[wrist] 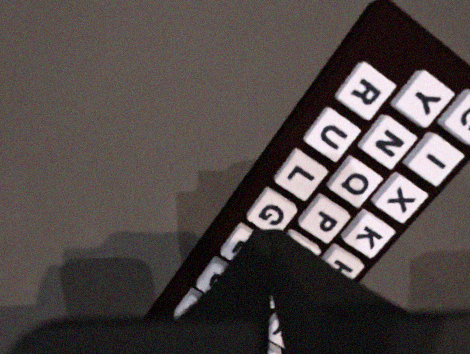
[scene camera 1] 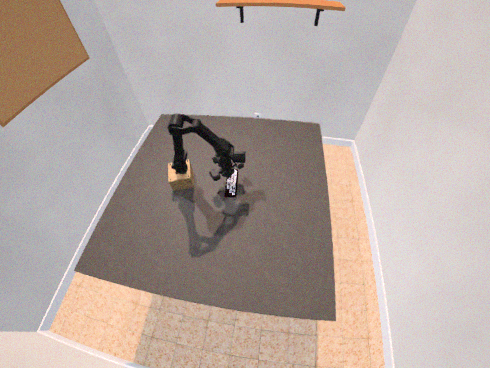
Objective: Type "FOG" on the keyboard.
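Seen in the pictures: gripper, between the fingertips: (wrist: 266, 241) (scene camera 1: 227, 178); arm's base, origin of its link: (scene camera 1: 181, 169).
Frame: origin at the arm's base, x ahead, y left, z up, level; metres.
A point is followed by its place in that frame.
Observation:
A narrow dark keyboard (scene camera 1: 230, 195) @(x 0.280, y -0.121, z -0.093 m) (wrist: 387, 35) @(x 0.263, y 0.059, z -0.092 m) with white letter keys lies on the dark grey surface. In the wrist view it runs diagonally, with R, Y, U, N, L, Q, P, I, X and K readable. The G key (wrist: 272, 210) @(x 0.264, y -0.013, z -0.087 m) is at its left edge, just above the fingertips in the view. My gripper (scene camera 1: 231, 173) @(x 0.262, y -0.018, z -0.068 m) (wrist: 266, 241) @(x 0.262, y -0.018, z -0.068 m) is shut and empty, over the keyboard. Its fingers hide the keys below G wholly or partly. I cannot make out an F or O key. Whether the tips touch a key is unclear.
The arm's wooden base block (scene camera 1: 180, 179) @(x 0.005, y -0.068, z -0.009 m) stands left of the keyboard on the dark grey surface (scene camera 1: 280, 250) @(x 0.534, y -0.434, z -0.103 m). Tiled floor (scene camera 1: 350, 220) runs along its right and front sides. An orange shelf (scene camera 1: 280, 5) is on the back wall, and a brown panel (scene camera 1: 40, 55) is at upper left.

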